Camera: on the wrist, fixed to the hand. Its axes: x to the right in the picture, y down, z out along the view.
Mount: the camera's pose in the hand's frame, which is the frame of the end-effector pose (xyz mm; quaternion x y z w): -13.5 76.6 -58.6 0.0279 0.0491 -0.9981 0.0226
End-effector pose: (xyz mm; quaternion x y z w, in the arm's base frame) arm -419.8 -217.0 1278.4 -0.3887 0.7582 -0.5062 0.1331
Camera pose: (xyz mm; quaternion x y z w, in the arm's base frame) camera -480.6 -154.1 1235.6 0.7370 0.3784 0.1845 0.5287
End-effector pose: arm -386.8 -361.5 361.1 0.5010 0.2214 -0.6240 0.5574
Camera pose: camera -296.0 -327.7 371.0 0.1635 -0.5150 0.5520 0.6351
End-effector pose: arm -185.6 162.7 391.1 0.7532 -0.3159 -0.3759 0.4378
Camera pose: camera -154.4 166.3 483.3 -0.3630 -0.7556 0.3997 0.3708
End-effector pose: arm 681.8 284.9 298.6 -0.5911 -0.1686 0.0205 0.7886
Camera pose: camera 698.9 250.6 209.1 0.1759 -0.5545 -0.8109 0.0631
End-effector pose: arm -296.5 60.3 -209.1 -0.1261 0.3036 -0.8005 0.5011
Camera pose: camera -264.3 69.2 -300.6 0.2526 0.1167 0.5329 0.7991
